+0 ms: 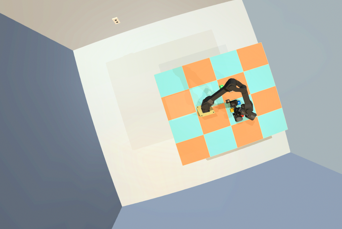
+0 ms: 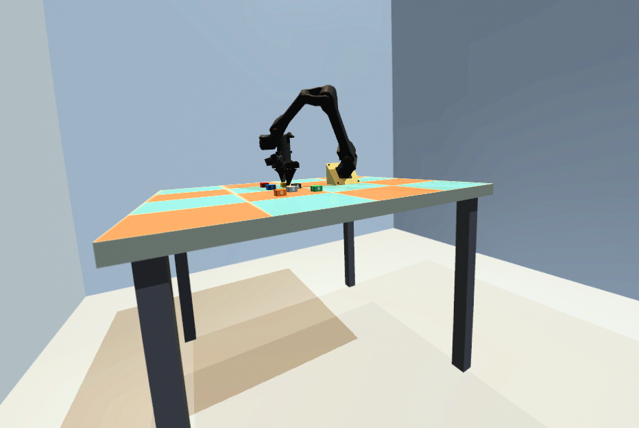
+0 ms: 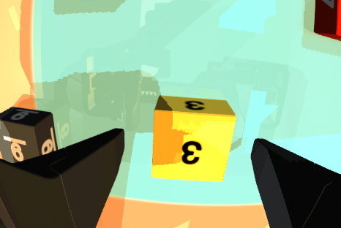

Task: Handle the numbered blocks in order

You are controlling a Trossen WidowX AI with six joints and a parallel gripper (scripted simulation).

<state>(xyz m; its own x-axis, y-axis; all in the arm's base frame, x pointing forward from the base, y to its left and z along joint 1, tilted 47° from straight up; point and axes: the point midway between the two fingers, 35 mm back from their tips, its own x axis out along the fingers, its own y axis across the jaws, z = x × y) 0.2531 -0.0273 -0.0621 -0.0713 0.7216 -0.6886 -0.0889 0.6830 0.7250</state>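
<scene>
My gripper tip is right at the yellow block. Round my gripper tip: red block: 8 cm ahead, 7 cm to the right; then dark grey block: 2 cm behind, 9 cm to the left; then blue block: 8 cm ahead, 5 cm to the left.
</scene>
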